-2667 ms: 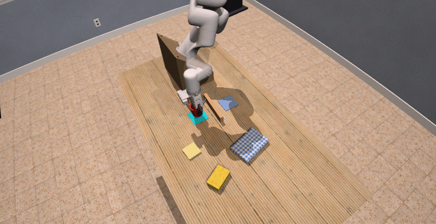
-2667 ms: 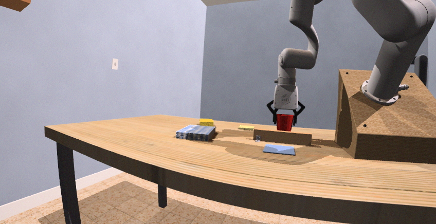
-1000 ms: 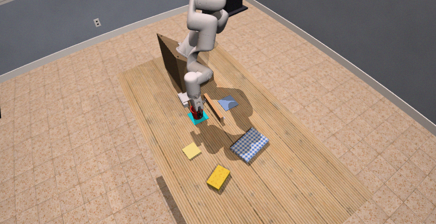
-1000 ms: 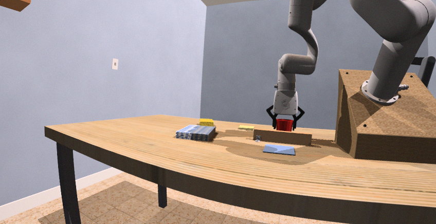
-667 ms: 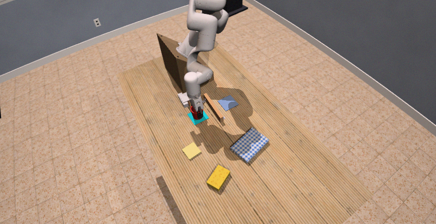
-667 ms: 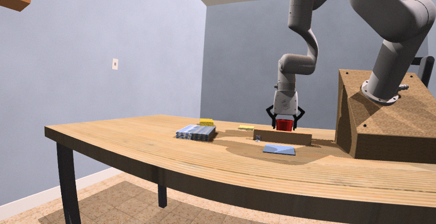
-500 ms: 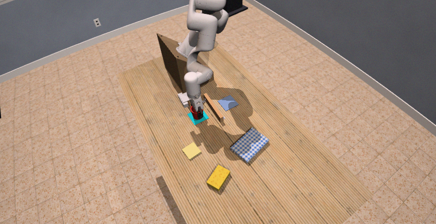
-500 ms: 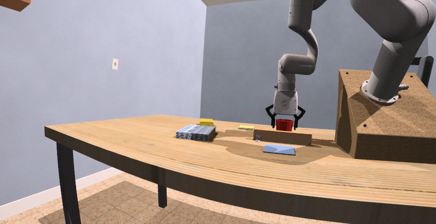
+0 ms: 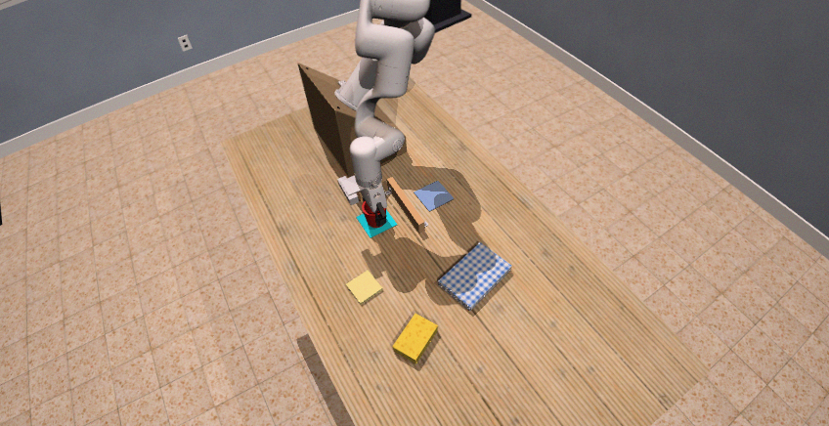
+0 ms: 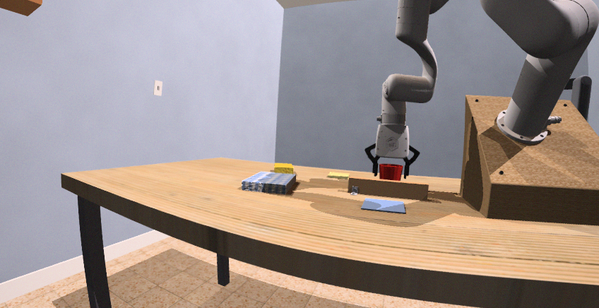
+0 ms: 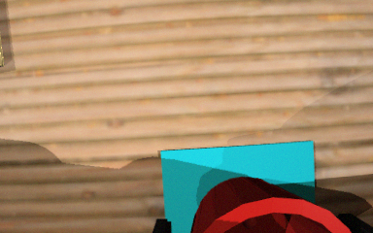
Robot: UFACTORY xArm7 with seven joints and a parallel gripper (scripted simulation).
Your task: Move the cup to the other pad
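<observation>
Right now my hand is 2 cm above the red cup. Round my hand: cyan pad: 6 cm below; then yellow sponge: 39 cm ahead, 15 cm to the right, 3 cm below; then wooden rail: 2 cm ahead, 10 cm to the left, 4 cm below.
</observation>
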